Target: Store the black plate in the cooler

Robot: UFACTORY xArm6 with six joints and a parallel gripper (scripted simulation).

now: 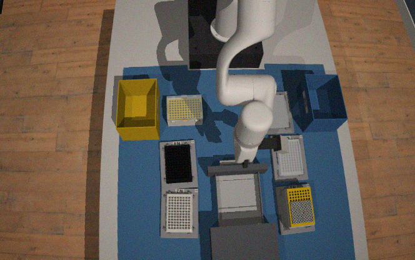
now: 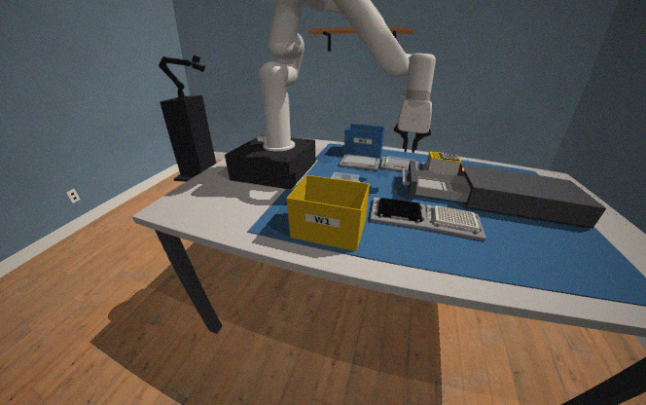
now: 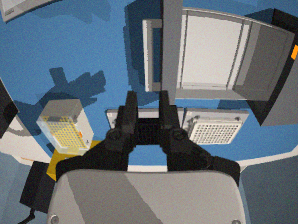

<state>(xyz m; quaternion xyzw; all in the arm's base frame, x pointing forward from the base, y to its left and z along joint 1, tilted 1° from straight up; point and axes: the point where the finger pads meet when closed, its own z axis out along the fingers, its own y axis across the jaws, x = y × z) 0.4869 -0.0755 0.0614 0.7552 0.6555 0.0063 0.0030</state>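
My gripper is now 190 mm to the left of the black plate, 140 mm above it and 40 mm past it. Round my hand: blue bin (350 mm to the left, 150 mm behind, 120 mm below); then yellow bin W1 (290 mm to the right, 240 mm behind, 120 mm below); then cooler drawer (140 mm ahead, 130 mm below, 20 mm to the right).
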